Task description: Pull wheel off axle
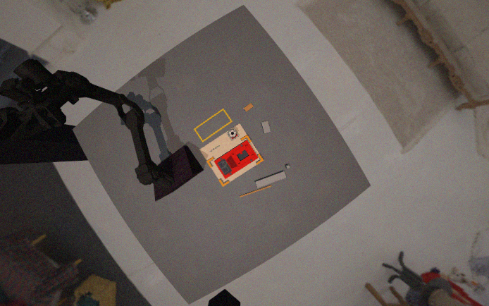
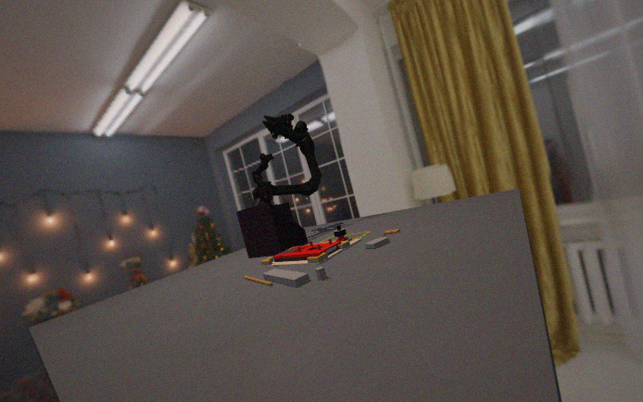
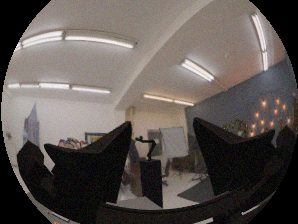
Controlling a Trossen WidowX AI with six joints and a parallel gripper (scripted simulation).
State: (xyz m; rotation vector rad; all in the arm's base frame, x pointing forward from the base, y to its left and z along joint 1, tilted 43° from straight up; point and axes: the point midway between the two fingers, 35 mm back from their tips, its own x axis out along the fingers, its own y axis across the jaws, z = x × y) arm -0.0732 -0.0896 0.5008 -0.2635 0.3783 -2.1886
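Right now the wheel is 40 cm ahead of my gripper tip, 28 cm to the right of it and 59 cm below it. Round my gripper tip: orange block: 55 cm ahead, 23 cm to the right, 62 cm below; orange stick: 28 cm ahead, 57 cm to the right, 62 cm below; grey block: 55 cm ahead, 36 cm to the right, 62 cm below.
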